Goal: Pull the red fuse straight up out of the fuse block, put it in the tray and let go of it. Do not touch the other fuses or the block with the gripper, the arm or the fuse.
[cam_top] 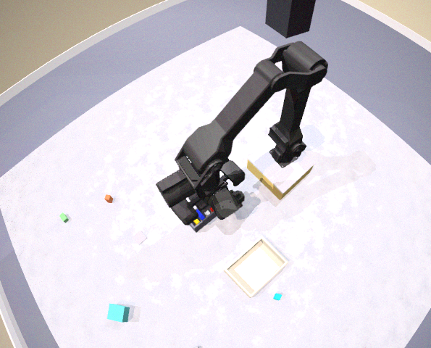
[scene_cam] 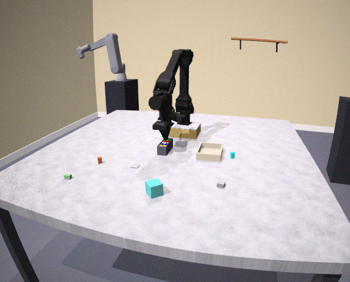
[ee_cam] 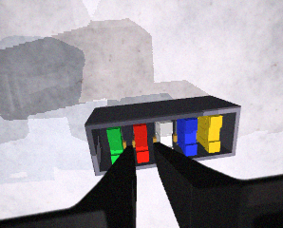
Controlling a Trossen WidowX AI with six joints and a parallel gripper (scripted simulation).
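Right now the red fuse is 20 mm below my gripper tip. Also, from my gripper tip: green fuse (20 mm below, 20 mm behind); then blue fuse (40 mm ahead, 20 mm below, 10 mm to the left); then white fuse (20 mm below, 20 mm ahead).
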